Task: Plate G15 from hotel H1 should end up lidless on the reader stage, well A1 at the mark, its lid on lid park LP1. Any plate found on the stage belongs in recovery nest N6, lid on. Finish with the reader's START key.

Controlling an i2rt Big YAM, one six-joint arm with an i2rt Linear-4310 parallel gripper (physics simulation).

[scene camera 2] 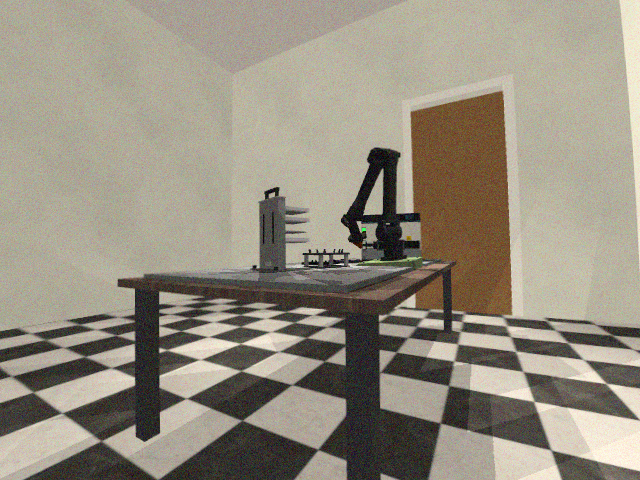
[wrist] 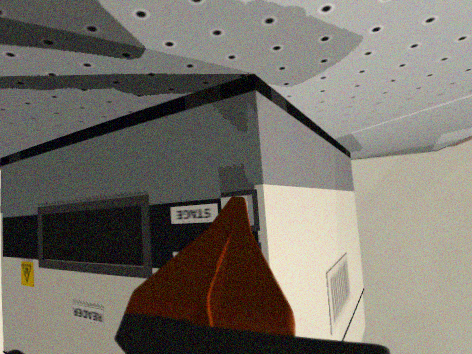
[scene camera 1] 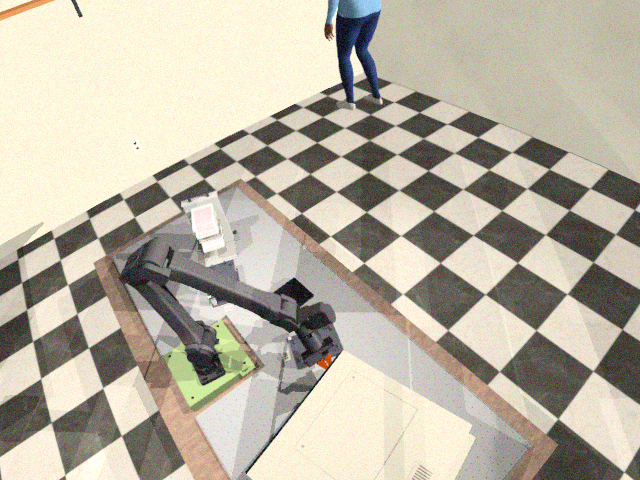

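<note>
My gripper is shut and empty, at the front of the reader. In the wrist view its orange fingertips overlap the STAGE key, beside the STAGE label; contact cannot be told. The START key is hidden behind the fingers. A green lamp shows on the reader. Hotel H1 stands at the far end with several stacked plates; their labels cannot be read, so G15 cannot be told. The stage is not clearly visible under the gripper.
A low rack with pegs stands between hotel and arm. A black square lies beside the wrist. The arm's base is on a green block. A person stands beyond the table.
</note>
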